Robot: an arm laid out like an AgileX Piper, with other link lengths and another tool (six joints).
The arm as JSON. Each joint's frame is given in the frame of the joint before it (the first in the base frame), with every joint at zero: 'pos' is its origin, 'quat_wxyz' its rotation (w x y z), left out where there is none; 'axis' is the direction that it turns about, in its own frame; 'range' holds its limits. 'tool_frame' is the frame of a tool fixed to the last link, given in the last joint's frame.
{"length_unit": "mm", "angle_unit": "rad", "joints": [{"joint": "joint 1", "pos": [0.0, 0.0, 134.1], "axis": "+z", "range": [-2.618, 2.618]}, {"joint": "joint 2", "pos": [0.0, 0.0, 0.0], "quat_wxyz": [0.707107, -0.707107, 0.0, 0.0], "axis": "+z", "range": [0.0, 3.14]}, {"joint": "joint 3", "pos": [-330.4, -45.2, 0.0], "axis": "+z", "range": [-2.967, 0.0]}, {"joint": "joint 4", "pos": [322.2, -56.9, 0.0], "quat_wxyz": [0.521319, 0.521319, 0.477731, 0.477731], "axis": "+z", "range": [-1.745, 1.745]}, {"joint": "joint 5", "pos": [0.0, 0.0, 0.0], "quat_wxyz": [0.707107, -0.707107, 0.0, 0.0], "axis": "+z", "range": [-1.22, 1.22]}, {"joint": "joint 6", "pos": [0.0, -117.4, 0.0], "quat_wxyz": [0.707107, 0.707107, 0.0, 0.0], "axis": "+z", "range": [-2.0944, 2.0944]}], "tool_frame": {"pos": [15.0, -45.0, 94.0], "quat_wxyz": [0.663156, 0.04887, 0.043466, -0.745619]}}
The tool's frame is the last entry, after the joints.
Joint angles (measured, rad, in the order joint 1, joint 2, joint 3, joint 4, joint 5, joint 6), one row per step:
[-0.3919, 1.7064, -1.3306, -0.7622, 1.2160, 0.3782]
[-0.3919, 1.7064, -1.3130, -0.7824, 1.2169, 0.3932]
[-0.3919, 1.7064, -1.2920, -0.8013, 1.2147, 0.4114]
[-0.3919, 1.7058, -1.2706, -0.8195, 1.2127, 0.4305]
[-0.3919, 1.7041, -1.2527, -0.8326, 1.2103, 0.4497]
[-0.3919, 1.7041, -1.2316, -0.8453, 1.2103, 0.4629]
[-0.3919, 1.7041, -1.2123, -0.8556, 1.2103, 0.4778]
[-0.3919, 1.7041, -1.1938, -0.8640, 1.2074, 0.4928]
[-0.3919, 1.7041, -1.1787, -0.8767, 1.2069, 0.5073]
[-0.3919, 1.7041, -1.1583, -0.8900, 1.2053, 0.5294]
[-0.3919, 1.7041, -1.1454, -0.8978, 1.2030, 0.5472]
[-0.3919, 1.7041, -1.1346, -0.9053, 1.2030, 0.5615]
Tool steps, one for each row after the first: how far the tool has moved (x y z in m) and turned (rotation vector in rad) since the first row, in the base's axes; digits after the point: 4 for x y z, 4 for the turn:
[-0.0040, -0.0009, -0.0027, -0.0129, 0.0145, -0.0058]
[-0.0080, -0.0014, -0.0068, -0.0242, 0.0270, -0.0118]
[-0.0122, -0.0016, -0.0108, -0.0351, 0.0385, -0.0183]
[-0.0159, -0.0014, -0.0140, -0.0433, 0.0435, -0.0259]
[-0.0203, -0.0010, -0.0188, -0.0486, 0.0586, -0.0304]
[-0.0245, -0.0003, -0.0233, -0.0527, 0.0699, -0.0368]
[-0.0281, 0.0005, -0.0280, -0.0556, 0.0777, -0.0419]
[-0.0313, 0.0005, -0.0307, -0.0635, 0.0857, -0.0464]
[-0.0357, 0.0012, -0.0351, -0.0712, 0.0928, -0.0548]
[-0.0384, 0.0017, -0.0381, -0.0762, 0.0935, -0.0621]
[-0.0409, 0.0021, -0.0403, -0.0814, 0.0961, -0.0686]

